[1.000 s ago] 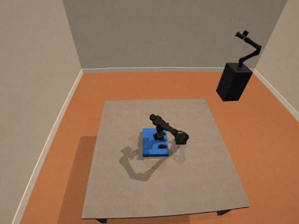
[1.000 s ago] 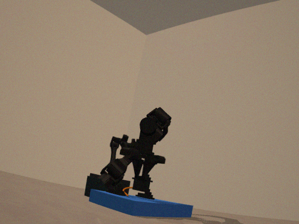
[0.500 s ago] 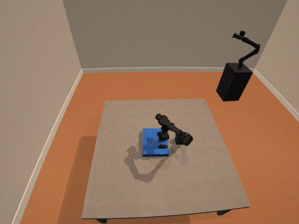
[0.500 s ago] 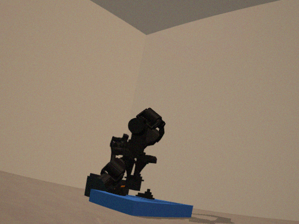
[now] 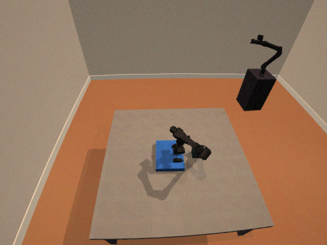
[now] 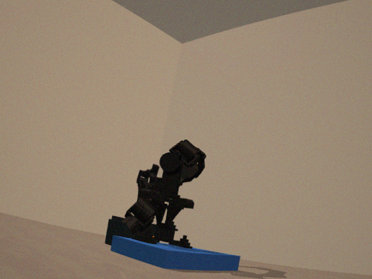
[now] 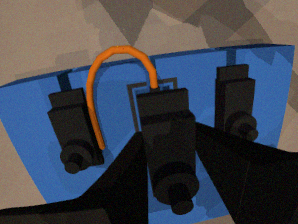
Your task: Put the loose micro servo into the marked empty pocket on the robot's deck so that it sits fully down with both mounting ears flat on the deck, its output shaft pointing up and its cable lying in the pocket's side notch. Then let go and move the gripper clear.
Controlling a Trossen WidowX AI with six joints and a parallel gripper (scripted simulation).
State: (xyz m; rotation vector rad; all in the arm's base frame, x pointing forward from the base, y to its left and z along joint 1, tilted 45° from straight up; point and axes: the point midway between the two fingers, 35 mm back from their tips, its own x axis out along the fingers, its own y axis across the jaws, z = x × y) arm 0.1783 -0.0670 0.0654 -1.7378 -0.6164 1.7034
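My gripper tip is now 120 mm short of the blue deck, 80 mm above it and 10 mm to the left of it.
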